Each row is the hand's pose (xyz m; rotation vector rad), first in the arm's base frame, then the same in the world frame.
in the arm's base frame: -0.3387 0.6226 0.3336 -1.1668 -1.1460 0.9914
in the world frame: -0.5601 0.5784 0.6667 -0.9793 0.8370 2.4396
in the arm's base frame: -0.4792 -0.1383 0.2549 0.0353 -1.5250 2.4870
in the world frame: -0.0182 0.5168 1.2212 1.2185 0.9649 2.0918
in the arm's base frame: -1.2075 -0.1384 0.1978 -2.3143 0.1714 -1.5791
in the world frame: -0.3152 0.9248 1.7494 2.0769 0.8110 -0.3600
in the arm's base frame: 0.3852 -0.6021 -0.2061 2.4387 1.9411 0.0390
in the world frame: 0.4932 -0.4310 1.0990 0.9378 1.1564 -2.3553
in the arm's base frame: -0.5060 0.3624 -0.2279 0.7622 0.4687 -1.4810
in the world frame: -0.6456 0.2170 1.1892 -1.5379 0.1607 -1.4113
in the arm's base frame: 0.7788 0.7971 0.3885 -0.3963 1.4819 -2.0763
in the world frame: -0.2622 -0.0529 -0.2249 2.0796 0.2602 1.8174
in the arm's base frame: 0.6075 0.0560 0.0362 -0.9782 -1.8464 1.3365
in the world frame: 0.1360 -0.3052 0.4682 -0.1371 0.3264 2.6027
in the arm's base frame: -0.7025 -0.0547 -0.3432 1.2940 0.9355 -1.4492
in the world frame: -0.4239 0.2015 1.6093 -1.0152 0.2921 -1.9745
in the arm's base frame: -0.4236 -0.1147 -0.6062 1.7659 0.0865 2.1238
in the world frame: -0.3812 -0.1826 1.5738 1.5219 1.7048 0.0878
